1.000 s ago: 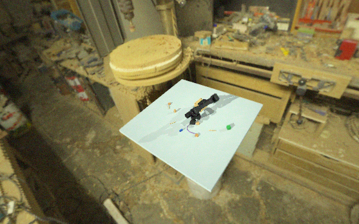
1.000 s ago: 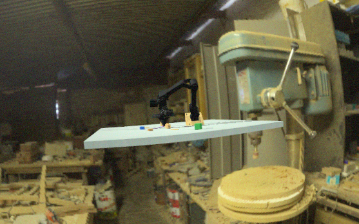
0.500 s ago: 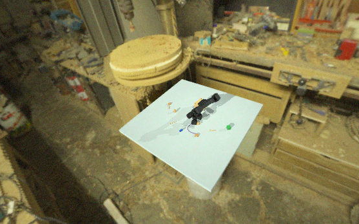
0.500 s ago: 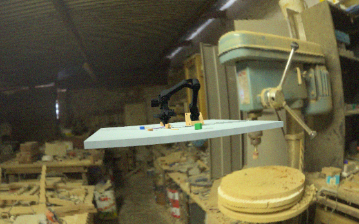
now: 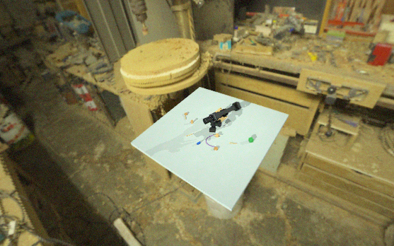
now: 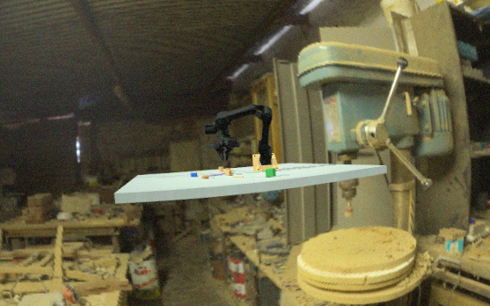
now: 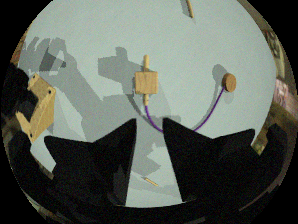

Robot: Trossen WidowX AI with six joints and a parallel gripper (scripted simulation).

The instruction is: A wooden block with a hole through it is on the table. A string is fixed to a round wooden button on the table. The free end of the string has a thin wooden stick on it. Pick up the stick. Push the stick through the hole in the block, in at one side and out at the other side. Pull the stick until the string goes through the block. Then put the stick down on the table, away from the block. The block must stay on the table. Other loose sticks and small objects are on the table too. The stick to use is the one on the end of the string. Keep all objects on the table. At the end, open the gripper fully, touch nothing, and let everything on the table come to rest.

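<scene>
Now: gripper tip 2 cm past the wooden block, 3 cm to the right of it and 7 cm above it. Round my gripper tip: round wooden button: 13 cm ahead, 12 cm to the left, 7 cm below; then small blue piece: 18 cm ahead, 6 cm to the right, 7 cm below; then thin wooden stick: 1 cm behind, 1 cm to the left, 7 cm below.
</scene>
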